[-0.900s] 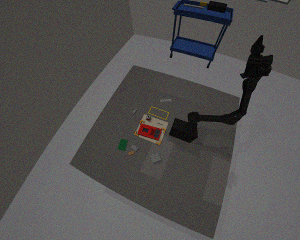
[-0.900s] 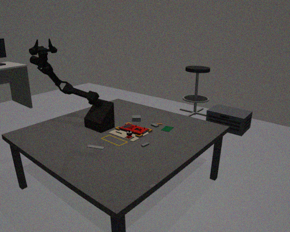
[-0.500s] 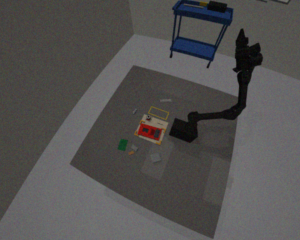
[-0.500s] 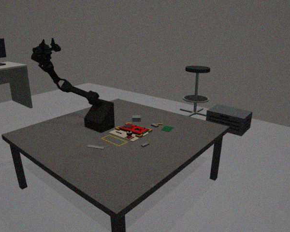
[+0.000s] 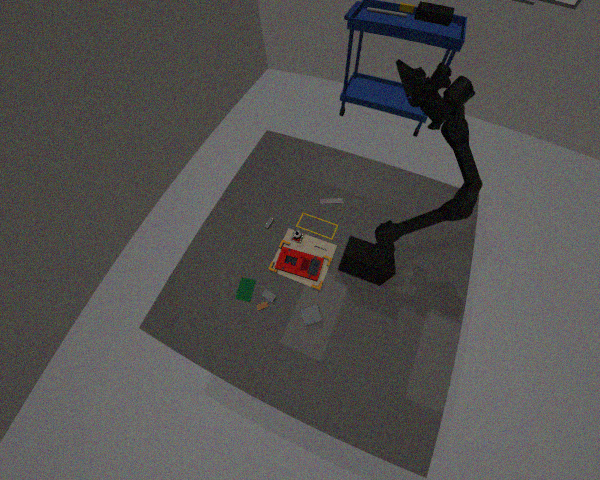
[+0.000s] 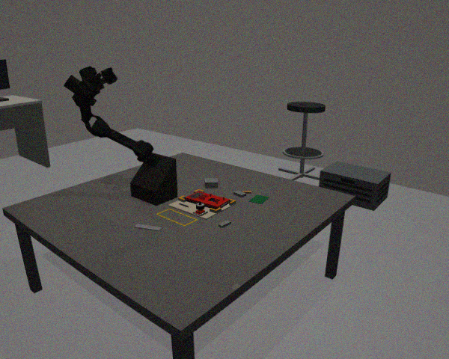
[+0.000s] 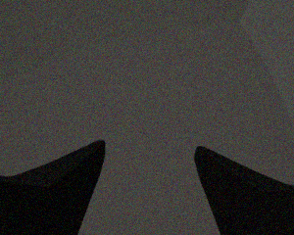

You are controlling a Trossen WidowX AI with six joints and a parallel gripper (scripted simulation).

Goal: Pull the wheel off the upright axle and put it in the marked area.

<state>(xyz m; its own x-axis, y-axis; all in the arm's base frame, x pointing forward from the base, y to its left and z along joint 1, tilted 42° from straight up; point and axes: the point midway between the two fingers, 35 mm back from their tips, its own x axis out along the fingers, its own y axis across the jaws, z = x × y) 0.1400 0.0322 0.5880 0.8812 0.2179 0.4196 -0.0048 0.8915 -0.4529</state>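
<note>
Right now my gripper tip is 24 cm short of the wheel, 29 cm to the right of it and 63 cm above it. The rest, counted from my gripper tip: green card 39 cm ahead, 59 cm to the left, 67 cm below; grey strip 13 cm ahead, 4 cm to the left, 66 cm below; axle 24 cm ahead, 29 cm to the left, 63 cm below.
</note>
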